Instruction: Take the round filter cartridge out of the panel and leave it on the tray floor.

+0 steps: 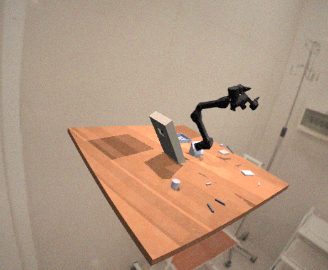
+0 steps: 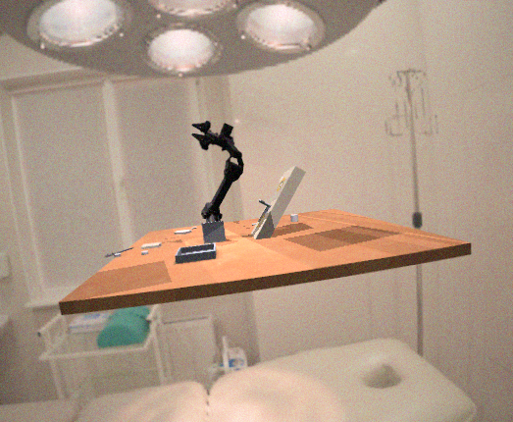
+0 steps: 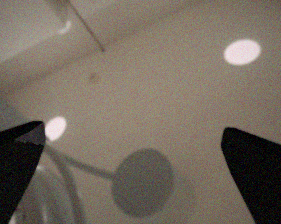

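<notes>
My gripper tip is now 410 mm short of the round filter cartridge, 330 mm to the left of it and 360 mm above it. From my gripper tip the other things lie so: service panel (360 mm ahead, 320 mm to the right, 440 mm below); then tray (50 mm behind, 580 mm to the right, 580 mm below).
</notes>
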